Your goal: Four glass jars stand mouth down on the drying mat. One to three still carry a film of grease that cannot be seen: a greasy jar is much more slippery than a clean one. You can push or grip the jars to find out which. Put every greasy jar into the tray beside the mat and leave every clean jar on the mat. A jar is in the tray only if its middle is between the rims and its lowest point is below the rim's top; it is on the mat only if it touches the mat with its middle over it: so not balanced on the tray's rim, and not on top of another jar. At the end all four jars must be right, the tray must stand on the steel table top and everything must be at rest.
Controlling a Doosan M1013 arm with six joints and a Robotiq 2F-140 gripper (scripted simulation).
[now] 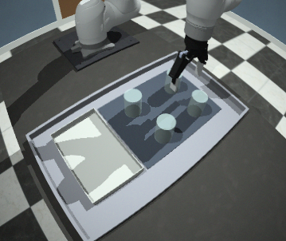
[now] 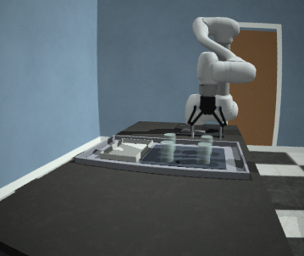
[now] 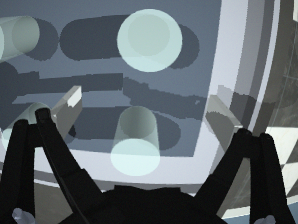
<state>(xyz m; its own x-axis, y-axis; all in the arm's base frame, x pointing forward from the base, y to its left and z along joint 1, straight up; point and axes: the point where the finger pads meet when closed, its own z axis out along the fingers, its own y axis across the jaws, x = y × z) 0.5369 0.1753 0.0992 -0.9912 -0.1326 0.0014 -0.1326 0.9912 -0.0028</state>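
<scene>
Now: hand 4 cm short of the steel table top, 21 cm to the left of it and 11 cm above it. Also, from my hand: tray: 5 cm ahead, 42 cm to the right, 10 cm below; then drying mat: 1 cm ahead, 10 cm to the right, 11 cm below.
</scene>
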